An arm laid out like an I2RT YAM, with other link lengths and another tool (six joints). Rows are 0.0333 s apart.
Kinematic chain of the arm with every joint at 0, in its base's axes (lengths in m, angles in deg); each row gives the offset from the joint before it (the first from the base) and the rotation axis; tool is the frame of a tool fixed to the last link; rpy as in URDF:
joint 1: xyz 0 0 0.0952 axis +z
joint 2: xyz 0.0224 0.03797 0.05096 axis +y
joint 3: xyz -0.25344 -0.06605 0 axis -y
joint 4: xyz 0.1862 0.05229 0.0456 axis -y
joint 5: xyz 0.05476 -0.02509 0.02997 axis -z
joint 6: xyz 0.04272 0 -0.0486 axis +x
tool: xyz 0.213 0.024 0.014 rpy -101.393 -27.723 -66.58
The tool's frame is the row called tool.
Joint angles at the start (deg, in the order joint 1, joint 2, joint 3, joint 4, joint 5, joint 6):
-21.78 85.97 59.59 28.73 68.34 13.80
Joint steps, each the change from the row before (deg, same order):
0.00 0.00 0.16 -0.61 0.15 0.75
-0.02 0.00 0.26 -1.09 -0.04 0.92
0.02 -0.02 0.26 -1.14 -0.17 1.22
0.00 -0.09 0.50 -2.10 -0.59 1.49
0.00 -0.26 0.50 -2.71 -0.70 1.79
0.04 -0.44 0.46 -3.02 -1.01 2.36
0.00 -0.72 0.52 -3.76 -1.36 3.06
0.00 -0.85 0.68 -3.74 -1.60 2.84
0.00 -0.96 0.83 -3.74 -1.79 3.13
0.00 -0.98 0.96 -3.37 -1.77 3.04
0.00 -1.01 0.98 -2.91 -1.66 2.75
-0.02 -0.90 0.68 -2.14 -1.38 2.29
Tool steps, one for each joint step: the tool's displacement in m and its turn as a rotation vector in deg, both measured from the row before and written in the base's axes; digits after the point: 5 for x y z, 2 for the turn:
-0.00077 -0.00011 -0.00056 0.17 -0.33 -0.14
-0.00002 -0.00017 -0.00125 0.30 -0.15 0.03
0.00059 0.00009 -0.00118 0.31 -0.42 0.20
0.00211 0.00020 -0.00205 0.57 -0.09 0.58
0.00173 0.00055 -0.00289 0.78 0.01 0.67
0.00223 0.00123 -0.00310 0.93 -0.42 0.98
0.00189 0.00181 -0.00355 1.23 -0.77 1.20
0.00230 0.00234 -0.00232 1.26 -0.87 1.38
0.00233 0.00284 -0.00117 1.35 -1.42 1.47
0.00208 0.00304 0.00060 1.28 -1.81 1.39
0.00155 0.00315 0.00215 1.13 -1.99 1.27
0.00082 0.00275 0.00201 0.94 -1.84 1.00

